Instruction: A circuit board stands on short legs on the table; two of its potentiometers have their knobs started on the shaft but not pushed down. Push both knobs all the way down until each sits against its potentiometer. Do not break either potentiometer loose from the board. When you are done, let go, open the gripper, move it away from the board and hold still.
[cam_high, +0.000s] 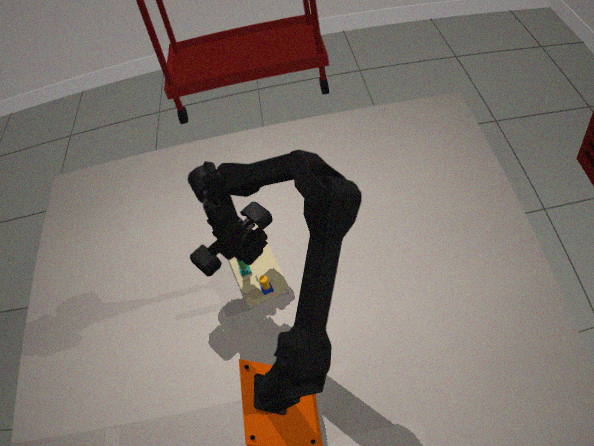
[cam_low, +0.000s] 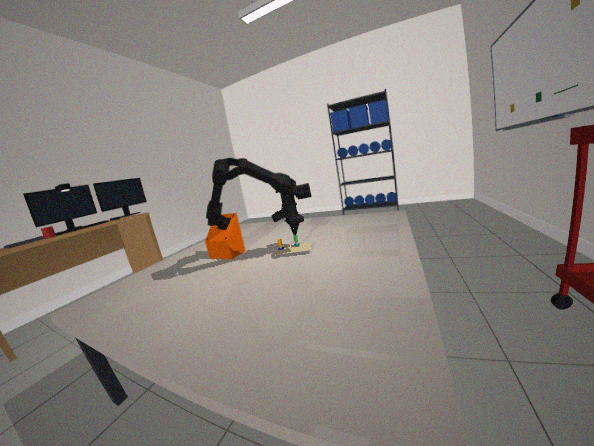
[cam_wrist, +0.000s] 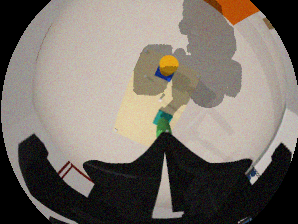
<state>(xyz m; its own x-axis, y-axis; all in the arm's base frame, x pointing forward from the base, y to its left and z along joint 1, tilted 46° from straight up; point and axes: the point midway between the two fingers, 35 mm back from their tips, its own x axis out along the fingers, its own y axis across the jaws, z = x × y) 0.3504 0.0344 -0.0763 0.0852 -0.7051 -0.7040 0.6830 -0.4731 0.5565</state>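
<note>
Right now my gripper tip is 10 mm above the green knob. From my gripper tip the other things lie so: orange knob (50 mm to the right, 50 mm behind, 20 mm below).
</note>
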